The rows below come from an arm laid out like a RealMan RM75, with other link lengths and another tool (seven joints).
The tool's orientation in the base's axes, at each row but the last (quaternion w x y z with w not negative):
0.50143 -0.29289 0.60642 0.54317
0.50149 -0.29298 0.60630 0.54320
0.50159 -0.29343 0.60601 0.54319
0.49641 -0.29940 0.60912 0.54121
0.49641 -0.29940 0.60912 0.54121
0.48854 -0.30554 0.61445 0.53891
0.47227 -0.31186 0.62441 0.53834
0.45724 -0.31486 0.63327 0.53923
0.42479 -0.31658 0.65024 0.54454
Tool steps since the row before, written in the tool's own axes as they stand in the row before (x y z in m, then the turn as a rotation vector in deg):
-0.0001 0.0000 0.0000 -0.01 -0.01 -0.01
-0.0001 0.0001 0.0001 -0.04 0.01 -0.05
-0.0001 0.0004 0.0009 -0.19 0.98 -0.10
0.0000 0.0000 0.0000 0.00 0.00 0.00
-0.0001 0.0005 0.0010 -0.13 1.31 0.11
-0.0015 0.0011 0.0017 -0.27 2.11 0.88
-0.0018 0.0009 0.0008 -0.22 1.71 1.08
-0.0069 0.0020 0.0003 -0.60 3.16 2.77
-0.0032 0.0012 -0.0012 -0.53 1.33 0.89
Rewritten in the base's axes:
0.0000 0.0000 0.0001 0.01 -0.01 0.00
0.0000 0.0001 0.0001 -0.01 -0.05 0.04
-0.0001 0.0009 0.0003 -0.85 0.10 0.52
0.0000 0.0000 0.0000 0.00 0.00 0.00
-0.0001 0.0011 0.0004 -1.11 0.39 0.60
0.0000 0.0017 0.0019 -1.57 1.30 1.07
0.0000 0.0008 0.0020 -1.18 1.40 0.88
0.0009 0.0001 0.0071 -1.92 3.33 1.80
0.0001 -0.0011 0.0035 -0.75 1.12 1.02

